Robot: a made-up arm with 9 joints. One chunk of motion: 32 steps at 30 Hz.
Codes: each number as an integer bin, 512 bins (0 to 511) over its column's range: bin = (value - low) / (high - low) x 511, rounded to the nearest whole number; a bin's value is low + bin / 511 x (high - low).
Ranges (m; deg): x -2.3..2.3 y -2.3..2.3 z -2.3..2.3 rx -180..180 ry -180..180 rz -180..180
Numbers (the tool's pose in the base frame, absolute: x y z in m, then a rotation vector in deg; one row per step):
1: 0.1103 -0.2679 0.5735 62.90 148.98 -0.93
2: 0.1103 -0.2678 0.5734 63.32 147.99 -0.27
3: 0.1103 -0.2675 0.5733 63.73 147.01 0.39
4: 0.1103 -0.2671 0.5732 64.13 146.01 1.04
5: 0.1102 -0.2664 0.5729 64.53 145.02 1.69
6: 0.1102 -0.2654 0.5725 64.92 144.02 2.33
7: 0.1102 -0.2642 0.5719 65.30 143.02 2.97
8: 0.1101 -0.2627 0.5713 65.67 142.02 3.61
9: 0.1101 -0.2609 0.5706 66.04 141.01 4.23
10: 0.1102 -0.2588 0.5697 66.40 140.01 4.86
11: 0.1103 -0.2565 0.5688 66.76 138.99 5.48
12: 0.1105 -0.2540 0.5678 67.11 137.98 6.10
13: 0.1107 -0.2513 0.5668 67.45 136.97 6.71
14: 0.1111 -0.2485 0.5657 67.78 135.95 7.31
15: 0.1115 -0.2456 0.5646 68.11 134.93 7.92
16: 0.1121 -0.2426 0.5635 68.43 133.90 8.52
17: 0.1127 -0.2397 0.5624 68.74 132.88 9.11
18: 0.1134 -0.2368 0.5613 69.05 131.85 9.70
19: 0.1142 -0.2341 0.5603 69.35 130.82 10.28
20: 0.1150 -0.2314 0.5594 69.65 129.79 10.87
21: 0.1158 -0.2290 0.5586 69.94 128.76 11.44
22: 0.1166 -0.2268 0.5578 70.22 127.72 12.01
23: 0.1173 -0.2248 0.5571 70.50 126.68 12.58
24: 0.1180 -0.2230 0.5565 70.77 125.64 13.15
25: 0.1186 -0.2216 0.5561 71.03 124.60 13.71
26: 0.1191 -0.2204 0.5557 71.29 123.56 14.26
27: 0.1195 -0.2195 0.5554 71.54 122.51 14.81
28: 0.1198 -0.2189 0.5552 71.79 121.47 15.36
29: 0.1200 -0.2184 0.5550 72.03 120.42 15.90
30: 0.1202 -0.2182 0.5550 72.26 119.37 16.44
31: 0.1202 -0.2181 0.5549 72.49 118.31 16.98
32: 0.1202 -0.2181 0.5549 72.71 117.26 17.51
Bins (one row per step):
1: 268 226 319 345 467 254
2: 268 226 319 345 466 255
3: 268 226 319 346 464 256
4: 268 226 319 347 463 257
5: 268 226 319 347 461 258
6: 268 226 319 348 460 259
7: 268 226 319 348 459 260
8: 268 226 319 349 457 261
9: 268 227 319 349 456 262
10: 268 227 319 350 454 262
11: 268 227 319 350 453 263
12: 268 227 319 351 451 264
13: 268 228 318 351 450 265
14: 268 228 318 352 448 266
15: 268 228 318 352 447 267
16: 268 229 318 353 446 268
17: 268 229 318 353 444 268
18: 268 229 318 354 443 269
19: 268 229 318 354 441 270
20: 268 230 318 354 440 271
21: 268 230 318 355 438 272
22: 268 230 317 355 437 273
23: 269 231 317 356 435 273
24: 269 231 317 356 434 274
25: 269 231 317 356 432 275
26: 269 231 317 357 431 276
27: 269 231 317 357 429 277
28: 269 231 317 357 428 277
29: 269 231 317 358 426 278
30: 269 231 317 358 425 279
31: 269 231 317 358 423 280
32: 269 231 317 359 422 280

